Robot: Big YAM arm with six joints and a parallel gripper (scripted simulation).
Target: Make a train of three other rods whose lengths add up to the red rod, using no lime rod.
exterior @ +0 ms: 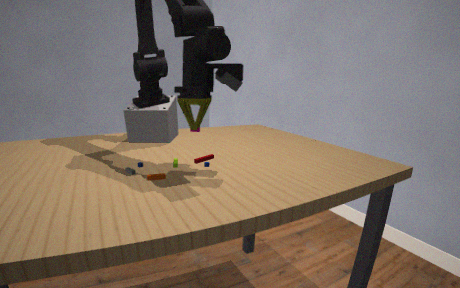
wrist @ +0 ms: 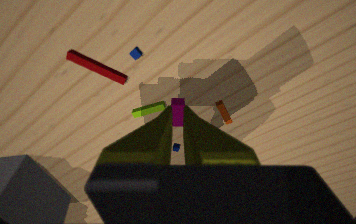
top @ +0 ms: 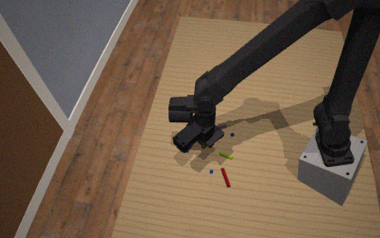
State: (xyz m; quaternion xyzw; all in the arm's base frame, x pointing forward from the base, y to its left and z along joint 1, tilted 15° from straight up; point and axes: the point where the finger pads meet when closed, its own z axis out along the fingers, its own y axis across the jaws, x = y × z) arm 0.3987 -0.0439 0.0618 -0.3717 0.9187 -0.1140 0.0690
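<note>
My gripper is now 100 mm above the red rod, 70 mm to the right of it and 70 mm past it. Also, from my hand: orange rod (100 mm to the right, 100 mm below); magenta rod (10 mm below); lime rod (100 mm below, 80 mm behind, 10 mm to the right).
</note>
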